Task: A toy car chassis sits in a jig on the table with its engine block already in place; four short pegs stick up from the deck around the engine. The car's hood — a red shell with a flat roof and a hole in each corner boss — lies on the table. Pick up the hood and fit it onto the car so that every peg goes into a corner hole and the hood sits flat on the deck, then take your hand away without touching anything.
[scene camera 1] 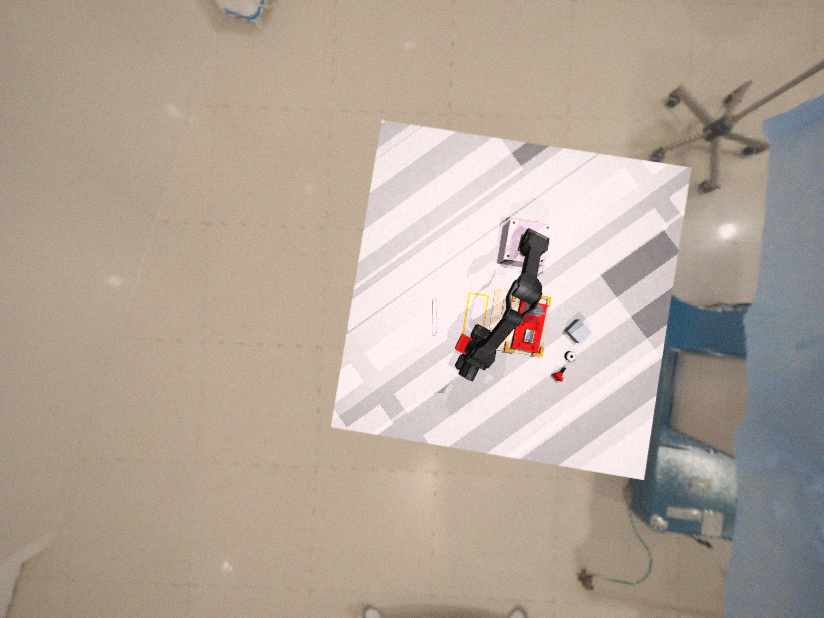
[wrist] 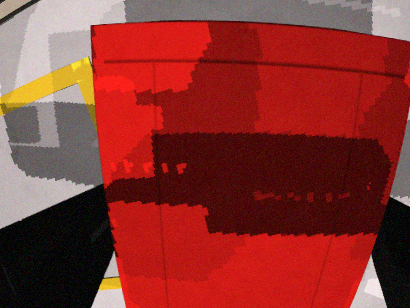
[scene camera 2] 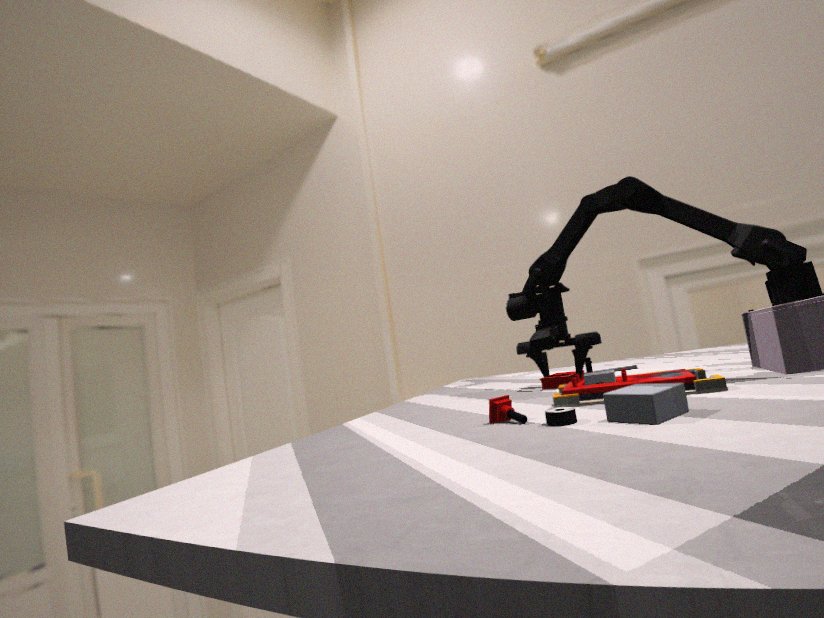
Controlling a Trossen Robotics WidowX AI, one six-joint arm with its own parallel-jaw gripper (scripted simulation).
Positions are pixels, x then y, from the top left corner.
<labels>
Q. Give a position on a red hood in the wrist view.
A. At 238,157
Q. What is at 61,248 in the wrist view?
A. My gripper.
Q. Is my gripper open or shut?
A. Open.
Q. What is my gripper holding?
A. Nothing.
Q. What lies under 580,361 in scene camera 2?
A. My gripper.
</labels>
